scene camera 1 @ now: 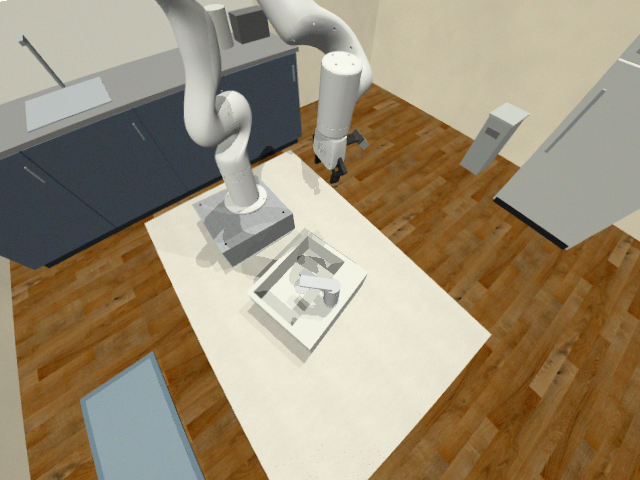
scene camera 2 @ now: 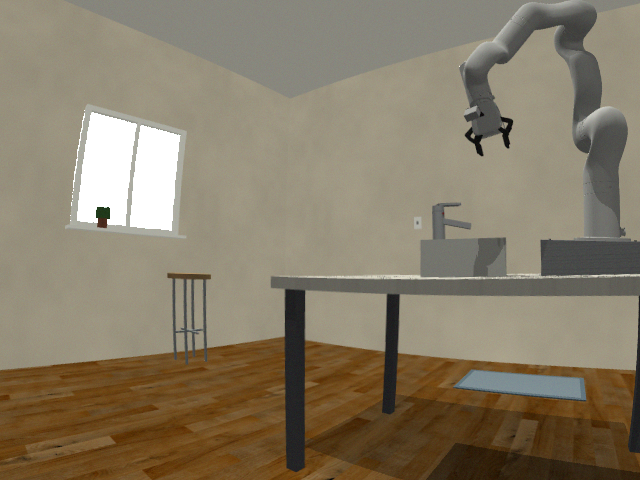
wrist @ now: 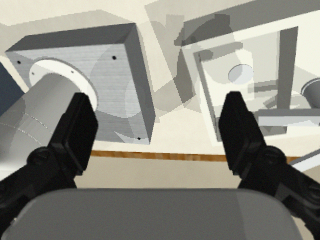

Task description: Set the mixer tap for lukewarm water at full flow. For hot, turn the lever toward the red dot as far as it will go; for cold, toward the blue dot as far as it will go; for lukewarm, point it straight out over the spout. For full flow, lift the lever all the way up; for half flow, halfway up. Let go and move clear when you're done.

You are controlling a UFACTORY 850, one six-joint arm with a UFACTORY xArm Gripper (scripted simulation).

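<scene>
I am looking at a sink basin and a grey mixer tap, and my own gripper is there in the scene with them. Scene camera 1 gives me another sight of my gripper, and the wrist view shows it as well.
</scene>
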